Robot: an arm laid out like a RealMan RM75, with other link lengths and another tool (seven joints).
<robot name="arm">
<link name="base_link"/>
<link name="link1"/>
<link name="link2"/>
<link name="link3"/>
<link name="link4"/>
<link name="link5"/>
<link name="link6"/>
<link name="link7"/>
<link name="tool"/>
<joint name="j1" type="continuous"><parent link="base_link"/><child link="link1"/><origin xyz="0 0 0.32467" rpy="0 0 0"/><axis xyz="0 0 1"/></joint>
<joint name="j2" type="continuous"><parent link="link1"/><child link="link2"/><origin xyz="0 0 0" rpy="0 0 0"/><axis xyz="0 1 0"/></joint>
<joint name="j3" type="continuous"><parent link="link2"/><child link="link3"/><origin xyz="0 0 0.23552" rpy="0 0 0"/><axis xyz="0 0 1"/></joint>
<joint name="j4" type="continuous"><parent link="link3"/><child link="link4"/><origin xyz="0 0 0" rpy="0 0 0"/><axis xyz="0 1 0"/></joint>
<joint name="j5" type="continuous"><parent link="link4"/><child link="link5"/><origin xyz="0 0 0.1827" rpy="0 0 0"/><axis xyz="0 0 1"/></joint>
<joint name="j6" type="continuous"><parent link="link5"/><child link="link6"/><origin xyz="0 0 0" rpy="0 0 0"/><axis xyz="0 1 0"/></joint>
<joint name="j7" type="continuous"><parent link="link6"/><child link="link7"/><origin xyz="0 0 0.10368" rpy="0 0 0"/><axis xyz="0 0 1"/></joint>
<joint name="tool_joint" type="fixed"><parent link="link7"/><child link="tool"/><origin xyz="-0.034 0.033 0.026" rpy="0 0.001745 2.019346"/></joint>
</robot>
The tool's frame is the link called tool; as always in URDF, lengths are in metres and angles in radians. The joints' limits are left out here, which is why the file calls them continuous.
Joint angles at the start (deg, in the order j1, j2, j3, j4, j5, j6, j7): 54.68 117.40 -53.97 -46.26 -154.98 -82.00 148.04
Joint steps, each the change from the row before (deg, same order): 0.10 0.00 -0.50 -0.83 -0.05 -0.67 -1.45; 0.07 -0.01 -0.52 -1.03 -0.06 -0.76 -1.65; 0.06 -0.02 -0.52 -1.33 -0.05 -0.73 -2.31; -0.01 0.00 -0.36 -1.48 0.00 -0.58 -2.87; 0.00 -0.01 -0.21 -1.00 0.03 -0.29 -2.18; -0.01 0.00 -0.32 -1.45 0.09 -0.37 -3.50; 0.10 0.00 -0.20 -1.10 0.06 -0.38 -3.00; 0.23 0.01 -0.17 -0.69 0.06 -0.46 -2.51
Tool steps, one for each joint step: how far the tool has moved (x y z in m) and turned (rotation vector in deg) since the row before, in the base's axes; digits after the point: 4 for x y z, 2 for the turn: -0.0029 -0.0017 0.0005 -0.82 -0.72 2.01; -0.0032 -0.0019 0.0010 -0.85 -0.80 2.28; -0.0038 -0.0021 0.0017 -0.86 -0.94 3.09; -0.0038 -0.0021 0.0022 -0.77 -0.90 3.62; -0.0026 -0.0014 0.0016 -0.49 -0.63 2.69; -0.0036 -0.0024 0.0021 -0.82 -0.98 4.23; -0.0032 -0.0021 0.0016 -0.81 -0.85 3.56; -0.0029 -0.0022 0.0007 -0.97 -0.72 2.90
